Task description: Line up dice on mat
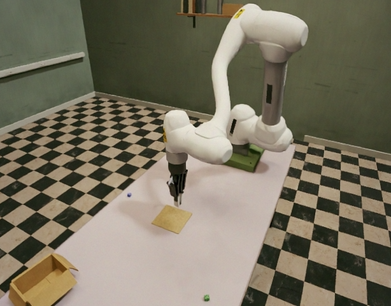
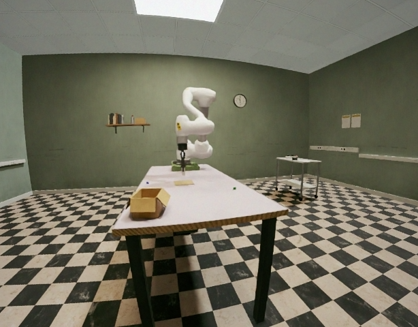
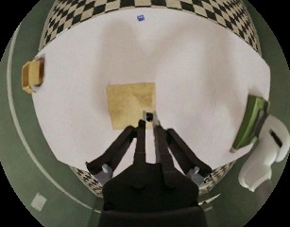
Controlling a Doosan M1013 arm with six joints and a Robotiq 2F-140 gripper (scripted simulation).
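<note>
Right now my hand is 8 cm above the yellow mat, 5 cm short of it and 1 cm to the left of it. From my hand the other things lie so: green die 35 cm ahead, 26 cm to the left, 7 cm below; then black die 3 cm below; then blue die 28 cm to the right, 7 cm below, 1 cm behind.
</note>
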